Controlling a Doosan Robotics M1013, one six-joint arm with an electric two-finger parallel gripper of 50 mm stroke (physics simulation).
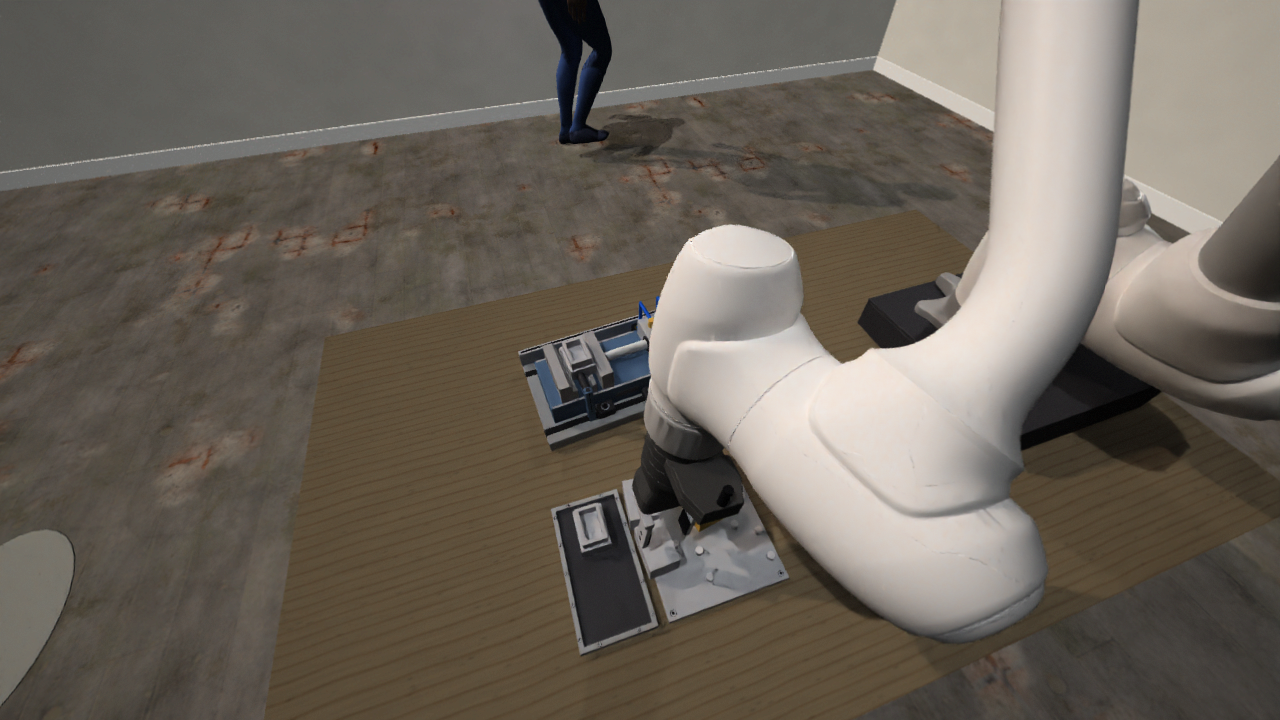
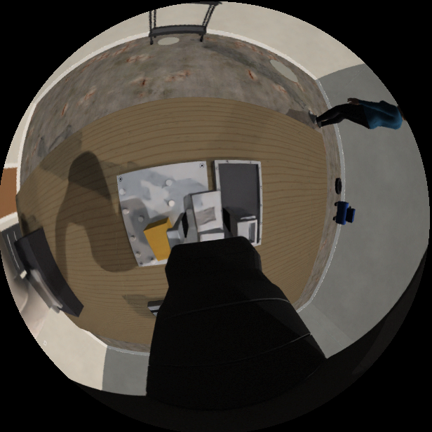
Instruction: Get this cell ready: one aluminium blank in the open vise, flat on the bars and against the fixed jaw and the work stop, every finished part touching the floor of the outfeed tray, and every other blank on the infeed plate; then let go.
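Places are measured from the arm's base along level axes (x ahead, y left, z up), in centimetres.
Pixels of known places: gripper, fingertip midpoint: [image 1: 663, 533].
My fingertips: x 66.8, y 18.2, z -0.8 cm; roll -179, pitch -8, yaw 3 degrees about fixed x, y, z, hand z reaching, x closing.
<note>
Ahead of a thing's pixels: the offset from my fingertips to its middle.
My gripper [image 2: 207, 223] [image 1: 667, 520] is open and low over the left edge of the light grey infeed plate {dx -6.4, dy -1.0, dz -6.4 cm} [image 1: 737, 577] [image 2: 157, 181]. Its fingers stand on either side of a pale aluminium blank [image 2: 206, 207] without closing on it. A second grey blank {dx +0.9, dy +0.2, dz -4.2 cm} [image 1: 660, 553] [image 2: 174, 233] lies beside it on the plate. The dark outfeed tray [image 1: 609, 600] [image 2: 239, 183] holds one finished part {dx +8.7, dy -5.0, dz -4.4 cm} [image 1: 592, 526] [image 2: 246, 228] with a pocket. The blue vise {dx -1.2, dy -31.3, dz -1.8 cm} [image 1: 547, 395] stands farther back with a grey part {dx +5.1, dy -30.2, dz +3.0 cm} [image 1: 577, 352] between its jaws; how it seats against the jaw and the stop is too small to tell.
An orange block [image 2: 158, 238] lies on the infeed plate next to my gripper. The big white arm [image 1: 857, 433] covers the right side of the mat, with its dark base [image 1: 896, 317] behind. A person [image 1: 580, 69] [image 2: 362, 114] stands at the far wall.
</note>
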